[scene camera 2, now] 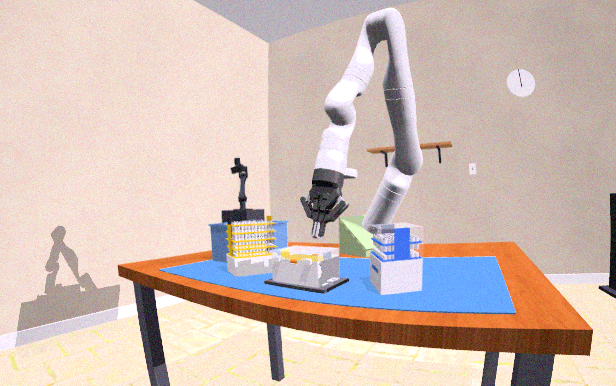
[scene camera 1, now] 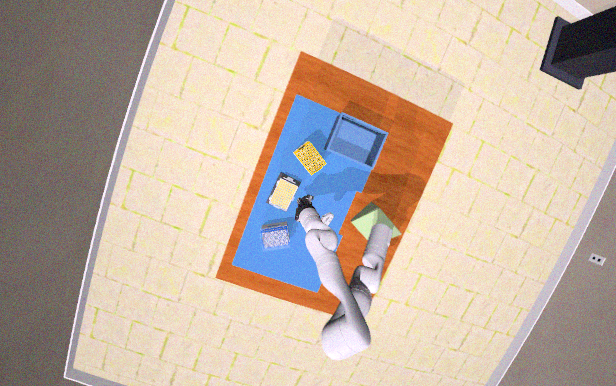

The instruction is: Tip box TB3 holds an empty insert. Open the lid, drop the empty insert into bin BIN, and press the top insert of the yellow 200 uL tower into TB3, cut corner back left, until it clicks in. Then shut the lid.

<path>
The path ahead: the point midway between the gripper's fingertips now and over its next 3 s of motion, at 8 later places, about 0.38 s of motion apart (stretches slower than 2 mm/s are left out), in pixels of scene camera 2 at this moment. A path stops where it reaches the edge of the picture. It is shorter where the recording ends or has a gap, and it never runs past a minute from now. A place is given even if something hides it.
My gripper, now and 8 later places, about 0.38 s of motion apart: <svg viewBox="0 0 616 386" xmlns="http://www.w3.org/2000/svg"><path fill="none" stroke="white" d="M316 238L318 238L327 246L323 260L319 260L317 261L318 261L317 257L317 255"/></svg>
</path>
